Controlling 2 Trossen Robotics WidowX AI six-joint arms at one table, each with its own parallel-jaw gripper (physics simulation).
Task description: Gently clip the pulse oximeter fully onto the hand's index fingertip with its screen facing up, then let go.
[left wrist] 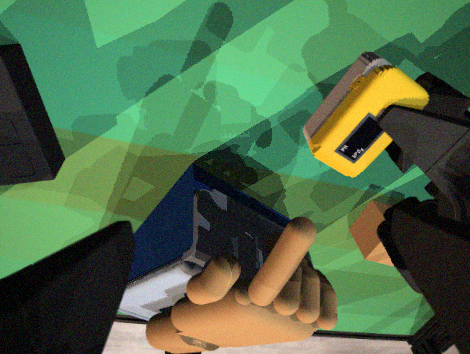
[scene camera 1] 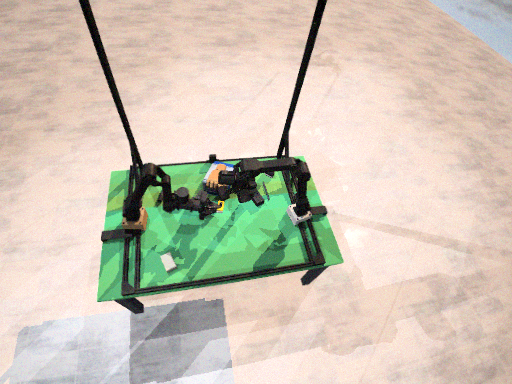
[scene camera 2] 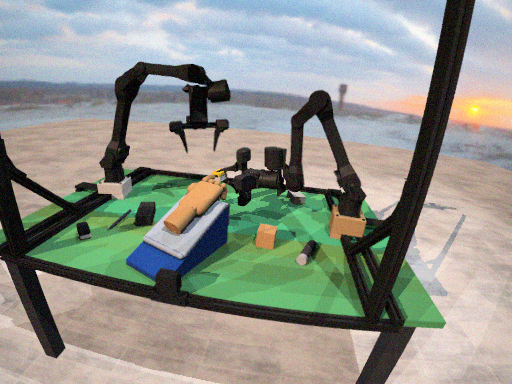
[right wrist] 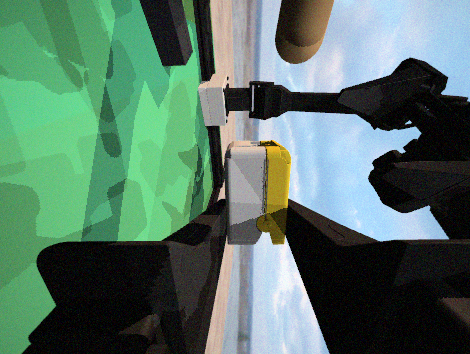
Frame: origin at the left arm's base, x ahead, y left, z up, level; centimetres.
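Seen in the pictures: left gripper, between the fingertips: (left wrist: 263, 227) (scene camera 1: 232, 194) (scene camera 2: 200, 152) (right wrist: 357, 125); right gripper, between the fingertips: (left wrist: 370, 99) (scene camera 1: 220, 208) (scene camera 2: 221, 174) (right wrist: 254, 205); left arm's base, origin of its link: (scene camera 1: 300, 210) (scene camera 2: 114, 180) (right wrist: 226, 99); right arm's base, origin of its link: (scene camera 1: 133, 215) (scene camera 2: 348, 212).
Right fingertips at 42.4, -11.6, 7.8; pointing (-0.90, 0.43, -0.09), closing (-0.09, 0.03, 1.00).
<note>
Offsets run from my right fingertips to a thing's top centre, as dx, dy, dz.
The yellow-and-grey pulse oximeter @[-0.3, -0.9, +1.9] (scene camera 1: 220, 206) (scene camera 2: 219, 174) (left wrist: 367, 105) (right wrist: 277, 175) is held in my right gripper (scene camera 2: 228, 173) (right wrist: 254, 205), which is shut on it. Its dark screen shows from above in the left wrist view. The hand (scene camera 1: 217, 176) (scene camera 2: 197, 200) (left wrist: 240, 320) lies on a sloped support. Its index finger (left wrist: 283, 262) points toward the upper right in the left wrist view, and its tip is apart from the oximeter. My left gripper (scene camera 2: 201, 150) (left wrist: 263, 227) is open and empty, high above the hand. The oximeter's far side is hidden in the left wrist view.
The blue wedge (scene camera 2: 210, 245) (left wrist: 165, 215) bears a grey pad under the hand. An orange block @[+14.0, -20.8, -8.7] (scene camera 2: 266, 236) (left wrist: 370, 230) and a dark cylinder @[+24.7, -26.8, -11.0] (scene camera 2: 311, 246) lie to its right in scene camera 2. A black box @[-24.1, -7.6, -10.2] (scene camera 2: 145, 213) and a pen @[-32.2, -10.3, -12.8] (scene camera 2: 120, 219) lie to its left. A white box @[+31.2, +13.2, -10.7] (scene camera 1: 169, 262) lies apart.
</note>
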